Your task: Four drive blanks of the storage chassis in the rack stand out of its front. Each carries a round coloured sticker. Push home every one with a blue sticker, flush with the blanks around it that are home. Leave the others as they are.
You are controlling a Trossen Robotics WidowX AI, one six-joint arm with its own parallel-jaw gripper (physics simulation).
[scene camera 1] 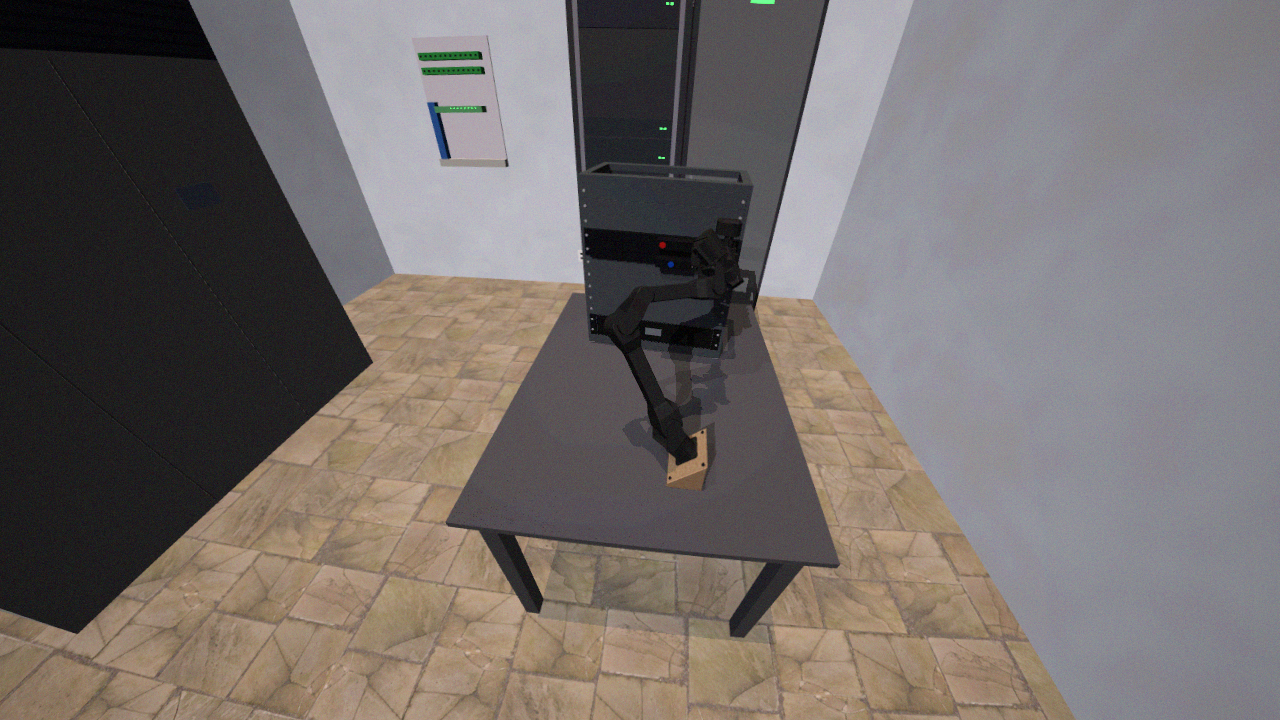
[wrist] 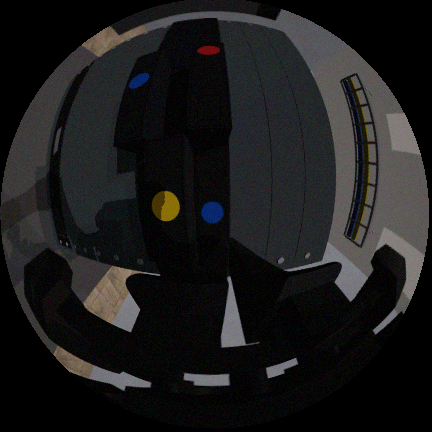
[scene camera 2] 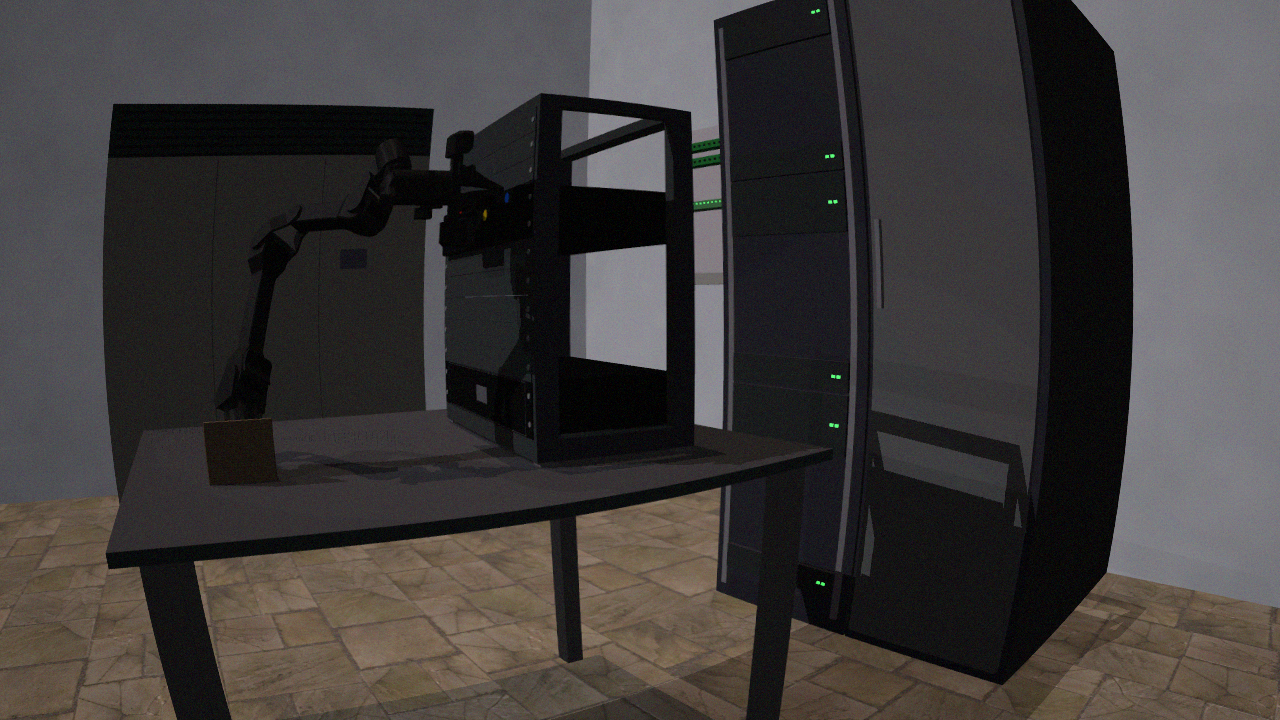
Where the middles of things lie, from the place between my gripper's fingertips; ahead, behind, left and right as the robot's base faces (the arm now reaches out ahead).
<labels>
Now: the rack [scene camera 2: 509, 376] 17 cm to the left of my hand, 17 cm ahead of it and 14 cm below it.
</labels>
